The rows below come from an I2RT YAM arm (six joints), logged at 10 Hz.
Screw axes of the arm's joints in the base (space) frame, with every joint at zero. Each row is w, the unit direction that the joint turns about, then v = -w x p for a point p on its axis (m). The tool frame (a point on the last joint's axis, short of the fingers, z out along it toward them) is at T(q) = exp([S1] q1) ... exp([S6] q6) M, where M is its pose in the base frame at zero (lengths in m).
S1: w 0 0 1 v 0 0 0
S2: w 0 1 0 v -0.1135 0 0.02
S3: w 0 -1 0 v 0.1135 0 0.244
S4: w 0 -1 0 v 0.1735 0 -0.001
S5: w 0 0 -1 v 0 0.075 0
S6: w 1 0 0 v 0 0.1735 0
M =
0 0 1 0.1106
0 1 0 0
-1 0 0 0.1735
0 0 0 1
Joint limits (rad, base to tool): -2.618..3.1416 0..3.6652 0..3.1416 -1.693..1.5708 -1.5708..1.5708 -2.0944..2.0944
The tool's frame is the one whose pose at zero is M.
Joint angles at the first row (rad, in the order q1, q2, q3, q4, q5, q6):
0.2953 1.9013 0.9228 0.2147 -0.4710 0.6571
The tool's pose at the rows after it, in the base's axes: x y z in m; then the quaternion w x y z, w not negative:
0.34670, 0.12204, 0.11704, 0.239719, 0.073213, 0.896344, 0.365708
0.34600, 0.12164, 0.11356, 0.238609, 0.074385, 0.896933, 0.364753
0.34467, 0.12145, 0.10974, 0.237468, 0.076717, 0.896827, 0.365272
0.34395, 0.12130, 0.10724, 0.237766, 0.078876, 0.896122, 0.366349
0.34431, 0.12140, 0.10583, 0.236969, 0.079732, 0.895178, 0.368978
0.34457, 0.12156, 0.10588, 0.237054, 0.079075, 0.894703, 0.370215
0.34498, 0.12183, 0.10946, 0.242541, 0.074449, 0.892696, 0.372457
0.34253, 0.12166, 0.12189, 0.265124, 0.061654, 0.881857, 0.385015
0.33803, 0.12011, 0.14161, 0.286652, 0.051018, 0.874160, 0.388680
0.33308, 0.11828, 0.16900, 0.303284, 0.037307, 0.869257, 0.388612
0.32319, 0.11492, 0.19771, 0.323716, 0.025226, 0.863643, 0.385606
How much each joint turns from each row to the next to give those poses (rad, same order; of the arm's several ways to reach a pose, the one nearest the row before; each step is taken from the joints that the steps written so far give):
-0.0008 0.0050 -0.0096 0.0129 0.0003 0.0040
-0.0004 0.0075 -0.0066 0.0107 0.0012 0.0006
0.0006 0.0072 -0.0102 0.0172 0.0004 0.0055
0.0002 0.0053 -0.0074 0.0158 0.0005 0.0058
-0.0004 0.0056 -0.0008 0.0090 -0.0046 0.0045
0.0000 0.0009 0.0007 0.0020 -0.0025 0.0002
0.0002 -0.0090 0.0012 0.0021 -0.0021 -0.0052
0.0007 -0.0416 -0.0188 0.0357 -0.0097 -0.0044
-0.0001 -0.0702 -0.0108 -0.0153 0.0041 -0.0119
-0.0008 -0.0886 0.0142 -0.0748 0.0016 -0.0239
0.0000 -0.1025 0.0059 -0.0760 0.0108 -0.0234

